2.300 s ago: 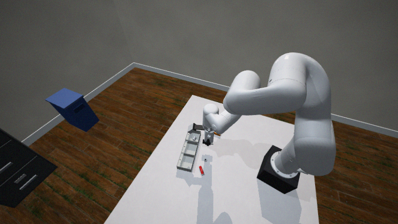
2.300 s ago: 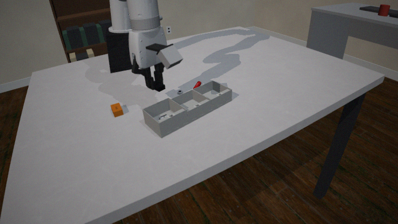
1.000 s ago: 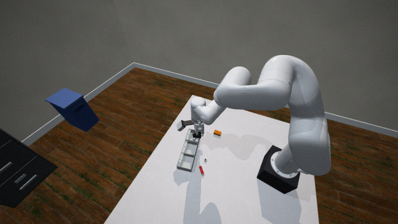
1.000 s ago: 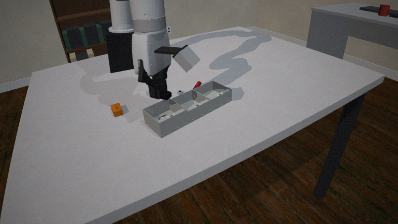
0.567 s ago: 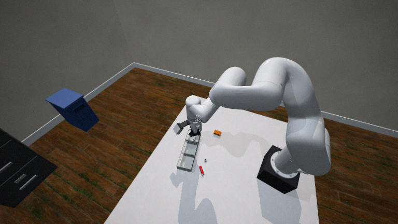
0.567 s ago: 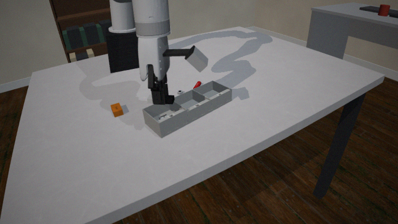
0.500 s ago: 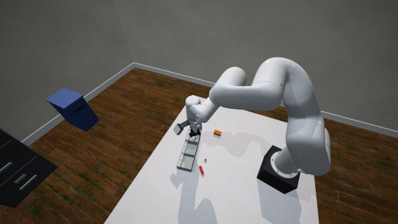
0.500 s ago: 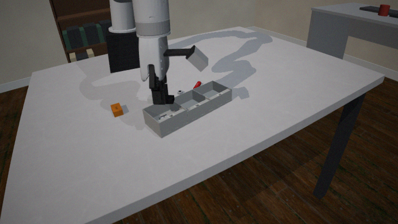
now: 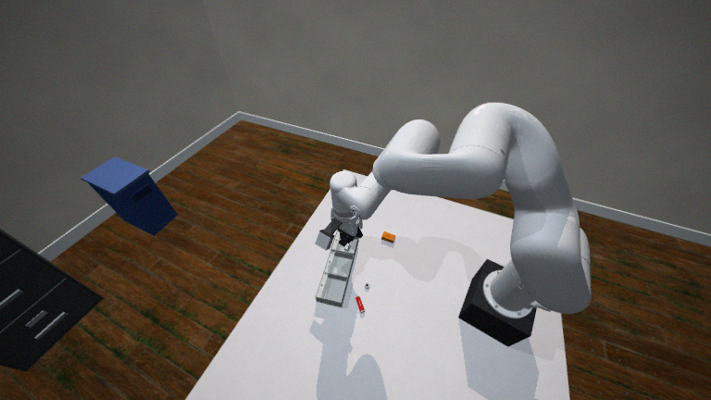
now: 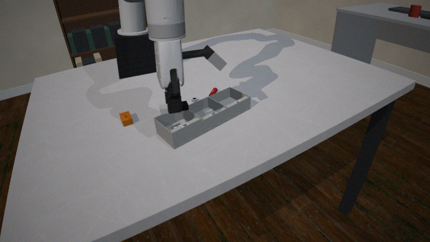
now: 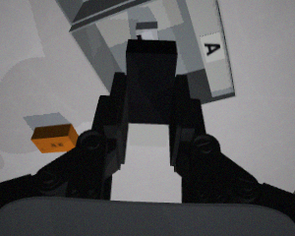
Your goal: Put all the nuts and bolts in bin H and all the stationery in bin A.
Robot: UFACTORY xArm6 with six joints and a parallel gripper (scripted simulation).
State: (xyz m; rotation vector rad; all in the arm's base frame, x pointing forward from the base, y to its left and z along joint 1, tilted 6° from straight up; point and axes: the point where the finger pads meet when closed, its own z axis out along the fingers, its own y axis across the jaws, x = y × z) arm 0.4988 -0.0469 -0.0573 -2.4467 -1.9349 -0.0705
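Now: hand 1 cm to the left of the black block and 2 cm above it. Also, from my hand: grey three-compartment bin row 1 cm behind, 8 cm to the left, 7 cm below; then orange block 14 cm behind, 10 cm to the right, 8 cm below; then hex nut 12 cm behind, 11 cm to the left, 8 cm below.
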